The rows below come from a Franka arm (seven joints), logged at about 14 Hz.
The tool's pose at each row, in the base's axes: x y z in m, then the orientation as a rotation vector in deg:
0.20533, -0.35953, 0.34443, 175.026, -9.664, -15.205
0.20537, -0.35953, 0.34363, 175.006, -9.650, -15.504
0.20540, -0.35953, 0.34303, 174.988, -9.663, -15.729
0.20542, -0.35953, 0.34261, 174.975, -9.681, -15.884
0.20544, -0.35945, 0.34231, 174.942, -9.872, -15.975
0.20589, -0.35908, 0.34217, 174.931, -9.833, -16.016
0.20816, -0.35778, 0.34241, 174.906, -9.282, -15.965
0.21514, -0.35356, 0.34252, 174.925, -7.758, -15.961
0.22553, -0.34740, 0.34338, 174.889, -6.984, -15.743
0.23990, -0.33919, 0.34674, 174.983, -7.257, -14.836
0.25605, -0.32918, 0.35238, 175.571, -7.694, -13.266
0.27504, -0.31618, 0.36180, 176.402, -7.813, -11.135
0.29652, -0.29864, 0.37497, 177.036, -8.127, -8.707
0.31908, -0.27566, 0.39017, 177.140, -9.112, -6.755
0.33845, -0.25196, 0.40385, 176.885, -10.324, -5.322
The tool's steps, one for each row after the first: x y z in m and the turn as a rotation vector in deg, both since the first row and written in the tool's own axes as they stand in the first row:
0.00017, -0.00007, 0.00078, -0.007, -0.195, -0.016
0.00030, -0.00012, 0.00136, -0.012, -0.342, -0.012
0.00039, -0.00015, 0.00177, -0.015, -0.443, -0.004
0.00045, -0.00026, 0.00206, -0.021, -0.508, 0.120
0.00088, -0.00068, 0.00209, -0.034, -0.533, 0.095
0.00291, -0.00219, 0.00138, -0.122, -0.486, -0.254
0.00924, -0.00708, -0.00021, -0.261, -0.444, -1.237
0.01856, -0.01419, -0.00325, -0.383, -0.283, -1.725
0.03111, -0.02354, -0.00958, -0.308, 0.302, -1.533
0.04483, -0.03468, -0.01856, 0.252, 1.313, -1.272
0.06034, -0.04878, -0.03194, 1.020, 2.687, -1.230
0.07714, -0.06733, -0.04972, 1.635, 4.239, -1.035
0.09403, -0.09123, -0.07001, 1.826, 5.471, -0.368
0.10796, -0.11563, -0.08830, 1.709, 6.371, 0.473

